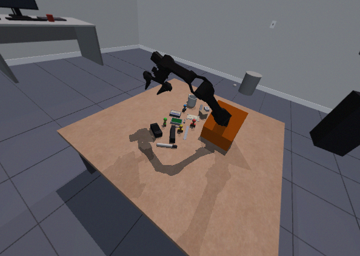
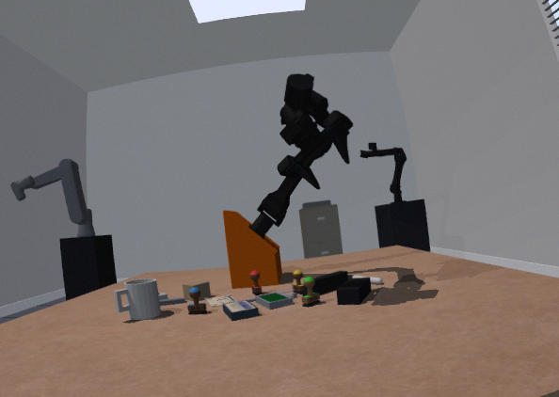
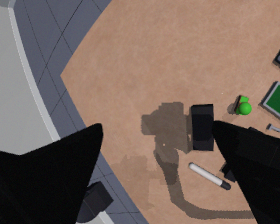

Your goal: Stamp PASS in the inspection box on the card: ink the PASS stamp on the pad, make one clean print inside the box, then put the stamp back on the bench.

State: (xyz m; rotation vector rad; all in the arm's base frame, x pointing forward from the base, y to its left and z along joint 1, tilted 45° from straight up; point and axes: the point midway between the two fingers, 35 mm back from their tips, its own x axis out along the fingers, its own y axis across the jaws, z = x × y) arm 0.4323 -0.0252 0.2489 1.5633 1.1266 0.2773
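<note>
Now: gripper tip 80 mm past the green-knobbed stamp, 60 mm to the left of it and 260 mm above it. From my gripper tip the other things lie so: green ink pad 140 mm behind, 150 mm to the right, 270 mm below; marker 230 mm behind, 100 mm to the left, 270 mm below; yellow-knobbed stamp 210 mm behind, 70 mm to the right, 260 mm below.
</note>
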